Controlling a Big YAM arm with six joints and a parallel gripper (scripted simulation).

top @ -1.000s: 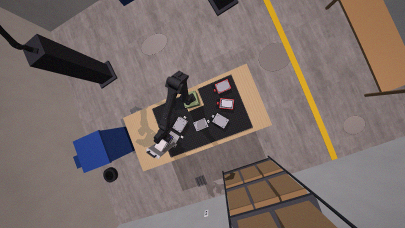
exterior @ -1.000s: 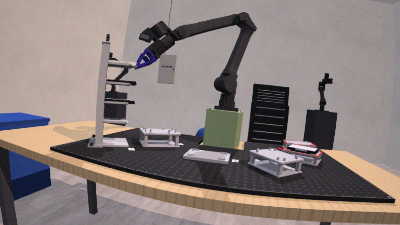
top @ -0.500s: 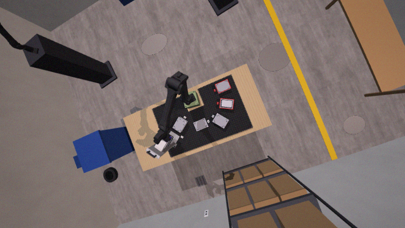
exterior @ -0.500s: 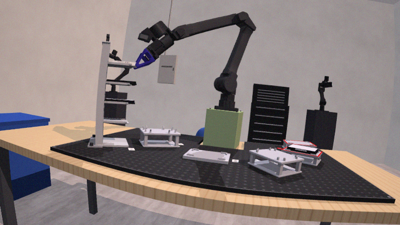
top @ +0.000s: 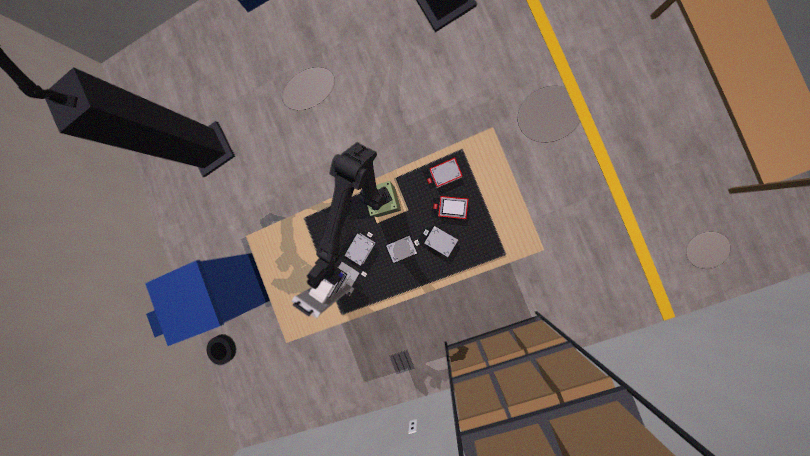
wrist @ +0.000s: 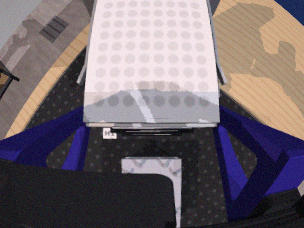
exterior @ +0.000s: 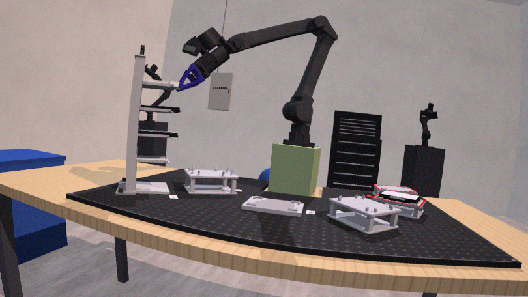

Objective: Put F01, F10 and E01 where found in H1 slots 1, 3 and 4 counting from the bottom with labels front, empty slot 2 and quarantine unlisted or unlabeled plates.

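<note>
The white well plate lies 3 cm ahead of my hand and 5 cm to the right of it. Also, from my hand: hotel base (4 cm ahead, 7 cm to the right, 33 cm below); then plate hotel H1 (7 cm ahead, 12 cm to the right, 13 cm below); then regrip nest RG (6 cm behind, 11 cm to the left, 28 cm below).
</note>
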